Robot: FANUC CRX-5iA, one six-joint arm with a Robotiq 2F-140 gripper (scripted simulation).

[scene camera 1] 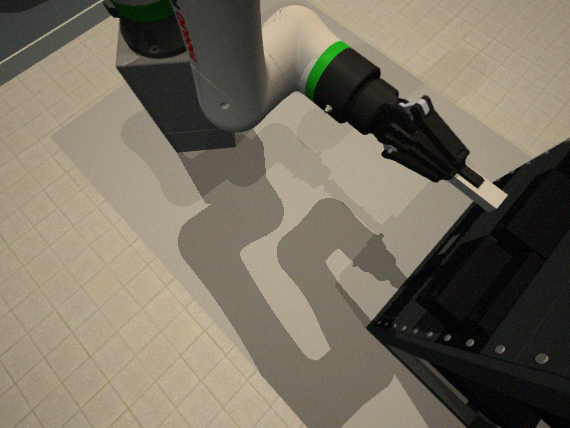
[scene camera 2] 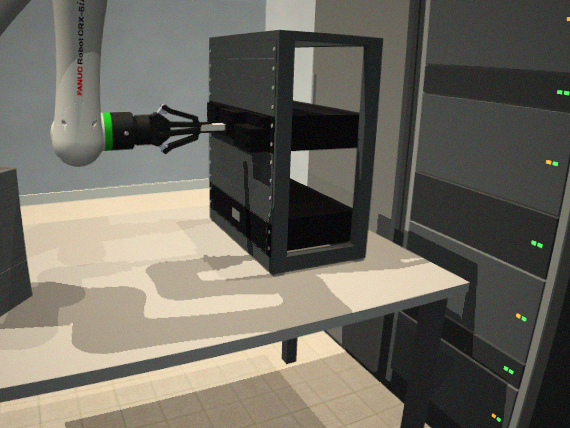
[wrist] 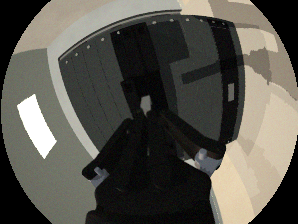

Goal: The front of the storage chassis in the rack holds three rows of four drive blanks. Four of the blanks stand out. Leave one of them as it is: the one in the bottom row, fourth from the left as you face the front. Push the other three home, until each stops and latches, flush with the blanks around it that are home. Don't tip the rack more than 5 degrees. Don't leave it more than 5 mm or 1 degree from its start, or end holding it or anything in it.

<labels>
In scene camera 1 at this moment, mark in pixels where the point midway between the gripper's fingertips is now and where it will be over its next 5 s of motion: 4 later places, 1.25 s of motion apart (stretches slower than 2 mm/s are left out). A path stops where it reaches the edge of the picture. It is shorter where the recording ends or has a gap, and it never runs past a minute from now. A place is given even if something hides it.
My gripper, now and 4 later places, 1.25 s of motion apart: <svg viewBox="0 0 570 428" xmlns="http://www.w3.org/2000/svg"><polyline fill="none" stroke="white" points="498,203 511,195 525,204 538,213 546,219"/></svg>
</labels>
